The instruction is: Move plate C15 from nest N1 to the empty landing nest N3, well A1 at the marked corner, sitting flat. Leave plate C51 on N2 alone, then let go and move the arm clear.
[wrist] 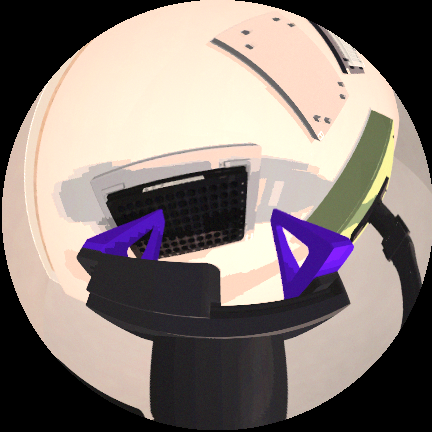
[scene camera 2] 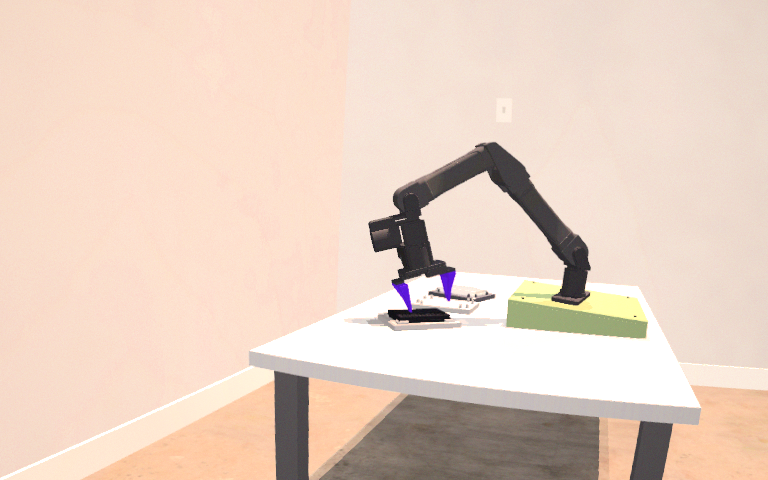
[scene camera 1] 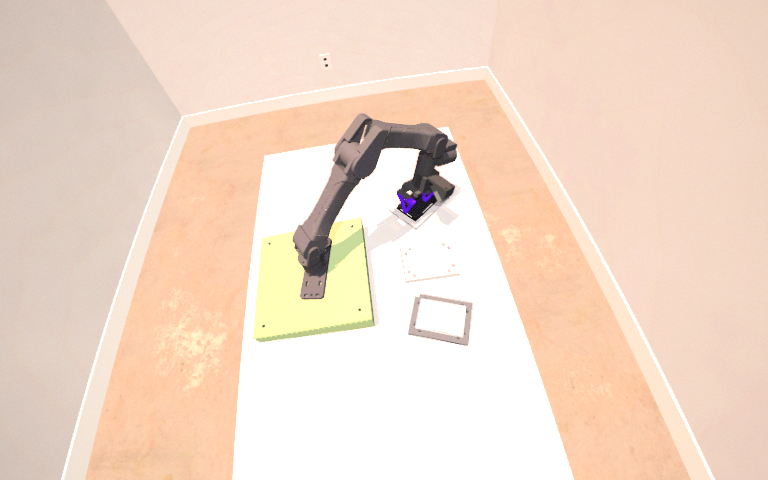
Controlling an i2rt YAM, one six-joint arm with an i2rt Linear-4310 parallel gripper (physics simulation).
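Observation:
A black well plate [scene camera 1: 417,213] [scene camera 2: 419,315] [wrist: 200,200] lies in a pale nest [scene camera 1: 415,224] [scene camera 2: 424,326] [wrist: 254,200]; no plate label is readable. My gripper [scene camera 1: 415,204] [scene camera 2: 429,305] [wrist: 217,214] is open and empty, low over this plate. In the wrist view one fingertip is over the wells and the other is off the plate's right side. A white nest [scene camera 1: 430,261] [scene camera 2: 461,308] [wrist: 295,65] with small pegs stands bare in the middle. A pale plate [scene camera 1: 441,318] [scene camera 2: 465,292] [wrist: 350,49] sits in the grey nest [scene camera 1: 413,322] at the far end of the row.
The arm stands on a yellow-green base block [scene camera 1: 283,283] [scene camera 2: 572,319] [wrist: 352,172], beside the row of nests. All stand on the white table [scene camera 1: 339,407] [scene camera 2: 509,362]. The black plate's nest is close to one table edge.

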